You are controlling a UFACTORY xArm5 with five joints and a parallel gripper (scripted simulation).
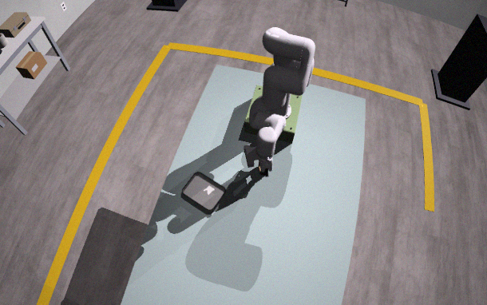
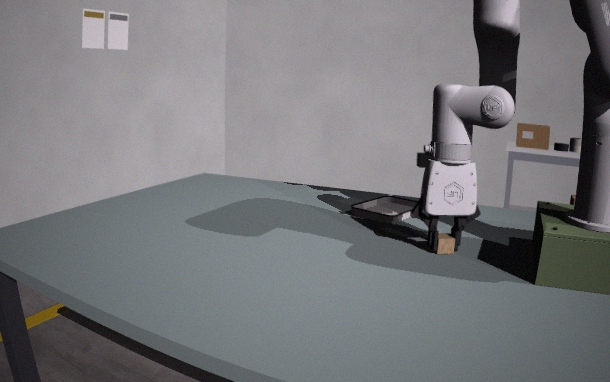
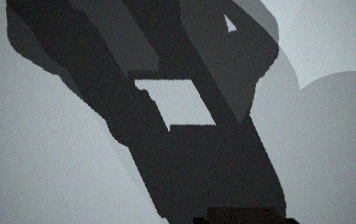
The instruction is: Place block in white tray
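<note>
Right now the tan wooden block is 10 mm below my hand. Also, from my hand: white tray 180 mm ahead, 220 mm to the right, 10 mm below.
</note>
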